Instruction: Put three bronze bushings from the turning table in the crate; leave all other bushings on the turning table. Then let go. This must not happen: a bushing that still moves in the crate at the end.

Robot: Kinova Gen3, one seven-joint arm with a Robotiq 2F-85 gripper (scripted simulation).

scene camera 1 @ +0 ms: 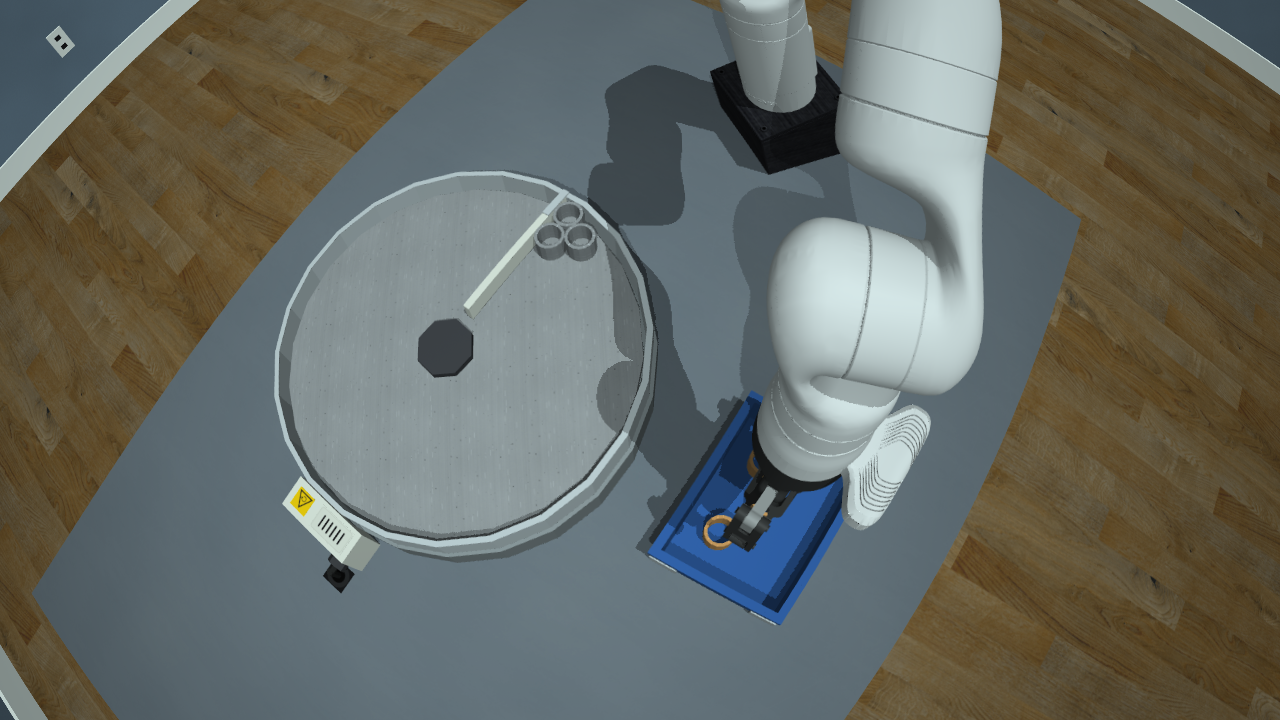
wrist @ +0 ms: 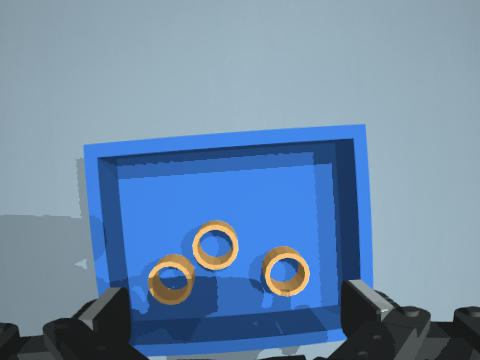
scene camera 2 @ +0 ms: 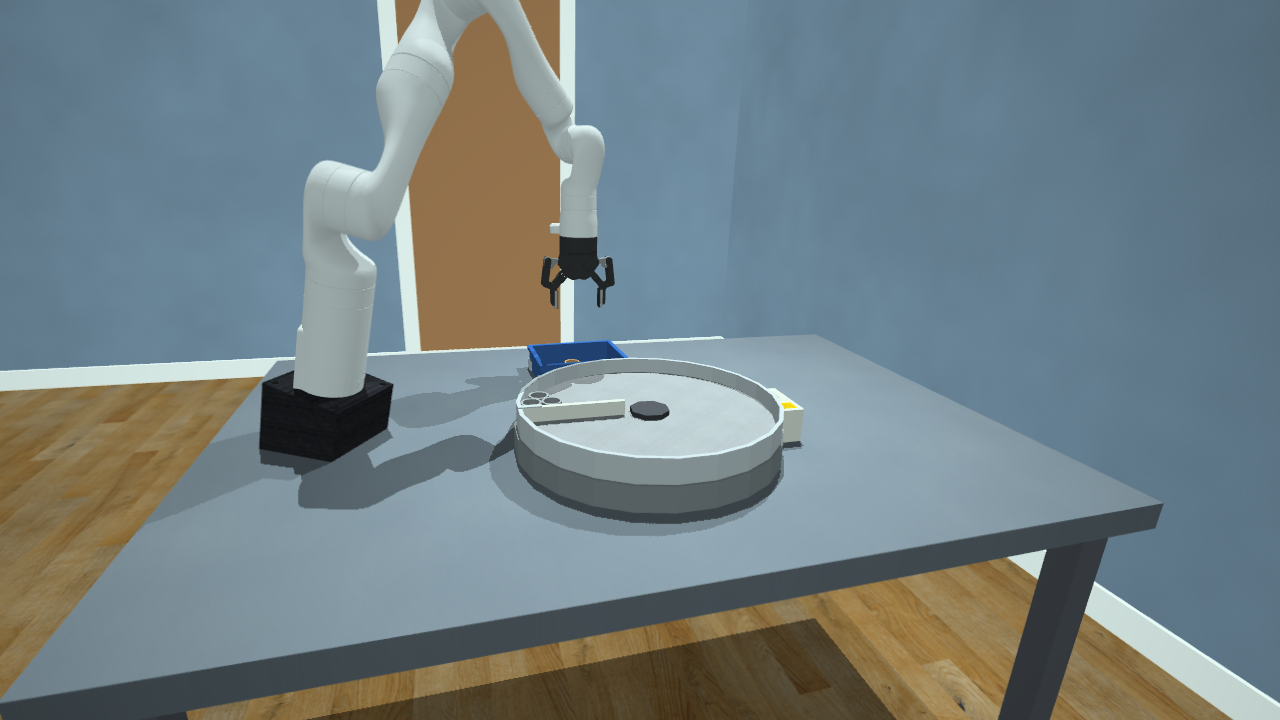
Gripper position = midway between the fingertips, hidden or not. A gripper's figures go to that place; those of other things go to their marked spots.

My gripper (scene camera 2: 577, 307): 127 cm from the lens. A blue crate (scene camera 2: 543, 358) is 136 cm from the lens. A turning table (scene camera 2: 666, 414) is 98 cm from the lens. The marked spots on the blue crate and the turning table are 46 cm apart.
